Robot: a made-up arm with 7 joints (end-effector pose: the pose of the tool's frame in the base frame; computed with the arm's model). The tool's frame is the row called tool.
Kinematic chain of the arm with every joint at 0, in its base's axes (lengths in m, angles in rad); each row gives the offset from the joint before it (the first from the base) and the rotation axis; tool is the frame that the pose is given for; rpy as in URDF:
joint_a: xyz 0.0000 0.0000 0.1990 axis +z
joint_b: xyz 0.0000 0.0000 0.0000 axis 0 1 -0.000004
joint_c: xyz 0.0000 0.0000 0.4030 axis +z
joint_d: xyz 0.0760 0.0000 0.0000 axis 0 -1 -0.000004
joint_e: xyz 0.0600 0.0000 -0.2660 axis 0 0.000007 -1
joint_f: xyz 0.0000 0.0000 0.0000 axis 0 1 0.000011
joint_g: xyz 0.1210 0.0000 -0.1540 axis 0 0.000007 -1
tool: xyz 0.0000 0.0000 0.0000 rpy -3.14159 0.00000 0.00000
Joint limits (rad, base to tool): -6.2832..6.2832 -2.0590..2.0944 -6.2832..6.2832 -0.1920..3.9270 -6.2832..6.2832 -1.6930..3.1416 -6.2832..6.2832
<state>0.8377 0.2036 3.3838 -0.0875 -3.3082 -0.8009 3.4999</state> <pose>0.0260 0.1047 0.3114 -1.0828 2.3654 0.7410</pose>
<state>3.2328 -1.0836 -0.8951 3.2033 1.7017 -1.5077 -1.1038</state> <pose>0.5277 0.1703 0.3639 -1.3740 1.7786 0.5655</pose>
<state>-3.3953 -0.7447 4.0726 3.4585 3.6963 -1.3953 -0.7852</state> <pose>0.4175 0.0344 0.6439 -0.7173 1.0860 0.6948</pose>
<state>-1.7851 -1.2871 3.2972 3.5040 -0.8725 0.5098 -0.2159</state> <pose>0.1564 0.7096 0.5806 -1.2139 -1.4224 -2.3248</pose>
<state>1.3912 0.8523 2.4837 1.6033 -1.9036 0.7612 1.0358</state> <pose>-0.3187 0.1524 0.8279 -0.2463 -1.2530 -0.1129</pose>
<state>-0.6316 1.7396 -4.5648 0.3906 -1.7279 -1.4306 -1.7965</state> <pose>0.3185 -0.0541 0.3431 0.2627 0.2179 -2.8454</pose>
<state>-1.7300 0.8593 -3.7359 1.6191 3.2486 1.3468 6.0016</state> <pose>0.2470 -0.2434 0.8931 0.7830 -0.1696 0.6003</pose>
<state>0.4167 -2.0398 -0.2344 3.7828 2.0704 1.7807 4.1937</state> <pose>-0.4871 0.0121 -0.2569 -1.4078 0.0016 -0.0345</pose>
